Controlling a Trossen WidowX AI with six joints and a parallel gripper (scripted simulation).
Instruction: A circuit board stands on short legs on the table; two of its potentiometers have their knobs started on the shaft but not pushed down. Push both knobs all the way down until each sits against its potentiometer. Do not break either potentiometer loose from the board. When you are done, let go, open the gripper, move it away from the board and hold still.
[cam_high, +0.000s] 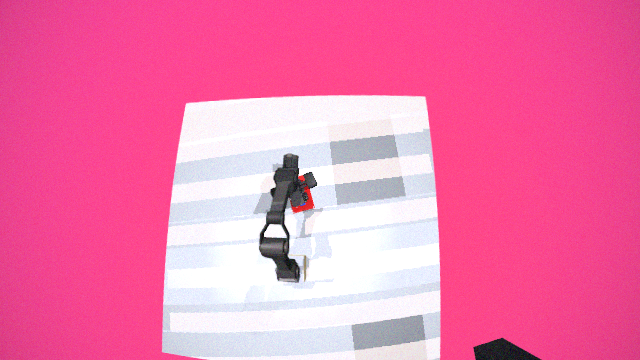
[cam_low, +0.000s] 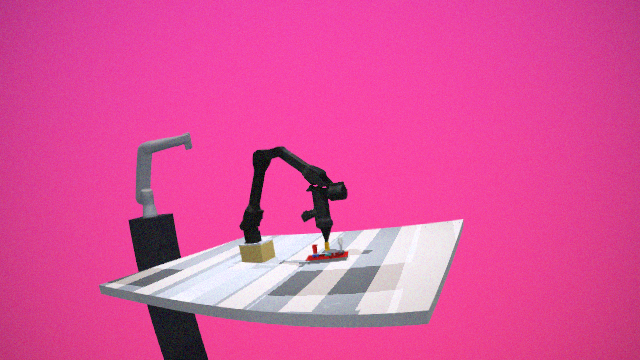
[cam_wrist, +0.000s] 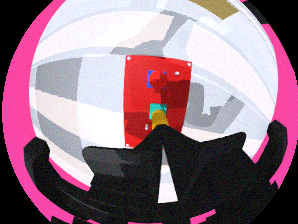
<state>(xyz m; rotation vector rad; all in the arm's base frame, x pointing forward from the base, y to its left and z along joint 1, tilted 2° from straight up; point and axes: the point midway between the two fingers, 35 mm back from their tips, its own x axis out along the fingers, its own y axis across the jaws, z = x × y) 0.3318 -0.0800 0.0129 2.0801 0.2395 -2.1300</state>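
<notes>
Right now the yellow knob is 20 mm below my gripper tip.
</notes>
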